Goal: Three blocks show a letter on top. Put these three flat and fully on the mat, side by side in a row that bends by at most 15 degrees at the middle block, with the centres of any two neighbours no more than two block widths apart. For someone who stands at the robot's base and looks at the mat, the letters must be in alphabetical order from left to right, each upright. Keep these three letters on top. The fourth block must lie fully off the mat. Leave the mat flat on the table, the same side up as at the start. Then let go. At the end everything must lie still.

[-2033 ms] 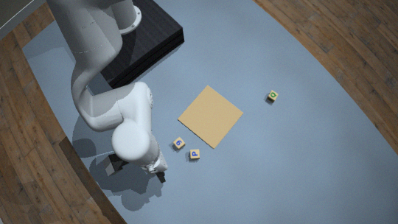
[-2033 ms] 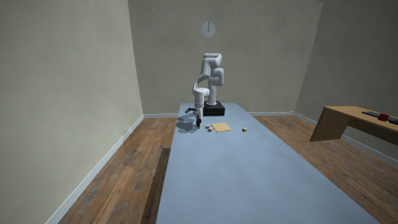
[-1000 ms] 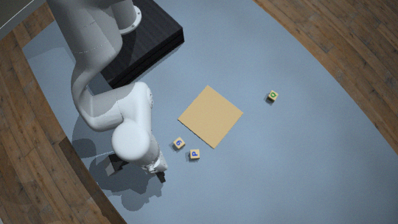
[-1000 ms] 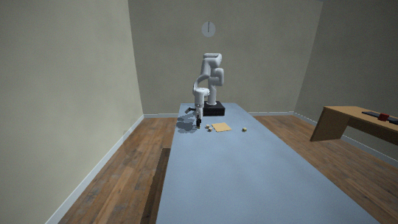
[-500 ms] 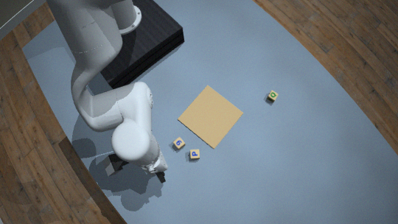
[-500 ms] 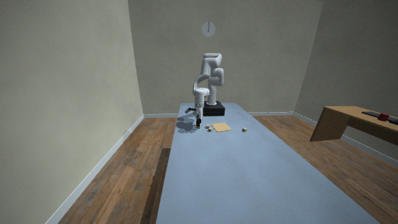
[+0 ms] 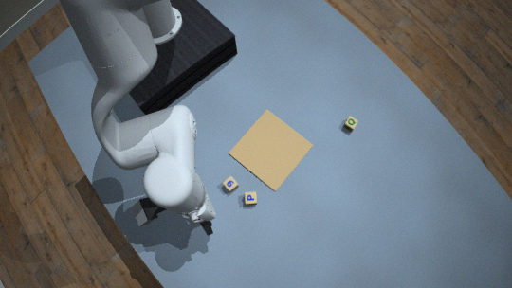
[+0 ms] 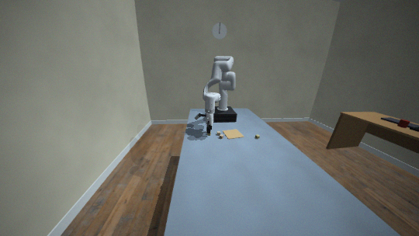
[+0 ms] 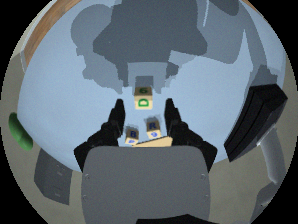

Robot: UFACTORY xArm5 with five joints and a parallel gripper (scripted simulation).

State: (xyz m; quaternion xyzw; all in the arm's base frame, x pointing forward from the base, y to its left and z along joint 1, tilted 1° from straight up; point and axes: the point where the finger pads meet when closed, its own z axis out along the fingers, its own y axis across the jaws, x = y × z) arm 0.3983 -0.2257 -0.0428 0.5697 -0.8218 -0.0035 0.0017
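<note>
Now: hand 4 cm above the block. From my hand the other things lie so: tan mat: 20 cm to the left, 5 cm below, 2 cm ahead.
</note>
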